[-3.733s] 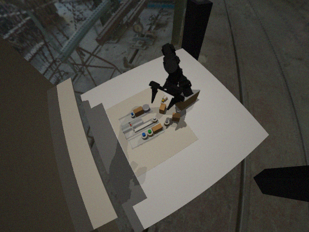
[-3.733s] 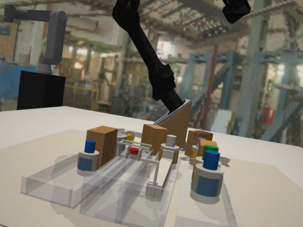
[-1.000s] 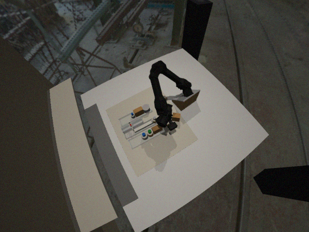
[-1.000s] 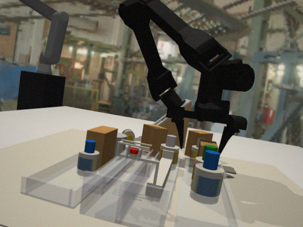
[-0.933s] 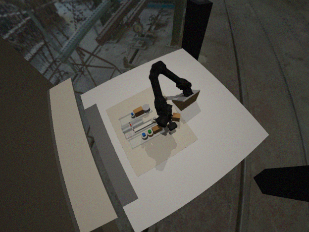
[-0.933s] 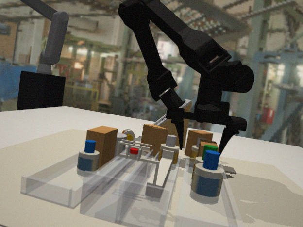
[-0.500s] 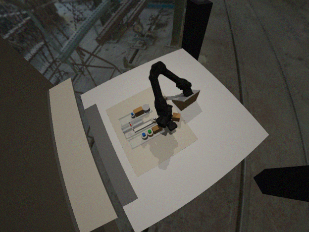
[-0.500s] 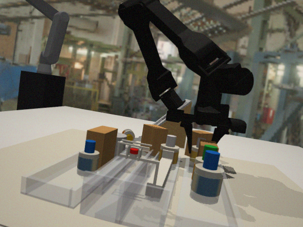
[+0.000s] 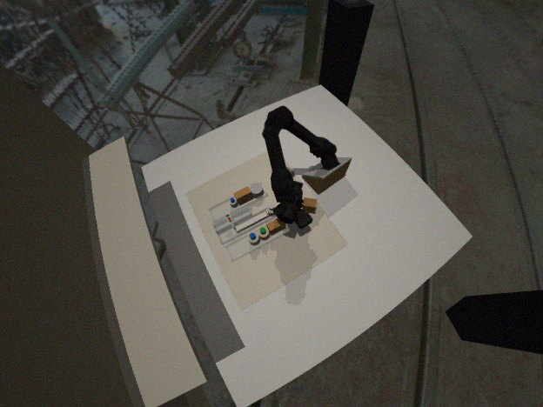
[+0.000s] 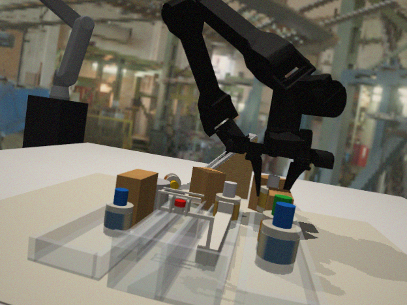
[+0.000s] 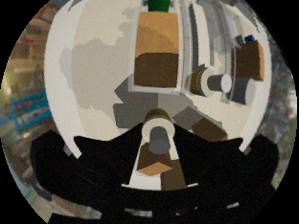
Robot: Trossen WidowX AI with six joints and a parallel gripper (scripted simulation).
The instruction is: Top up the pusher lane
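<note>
Now: gripper tip 230 mm short of the clear sprung lane, 70 mm to the left of it and 30 mm above it. From my gripper tip the other things lie so: red-capped piece 270 mm ahead, 80 mm to the right, 30 mm above.
</note>
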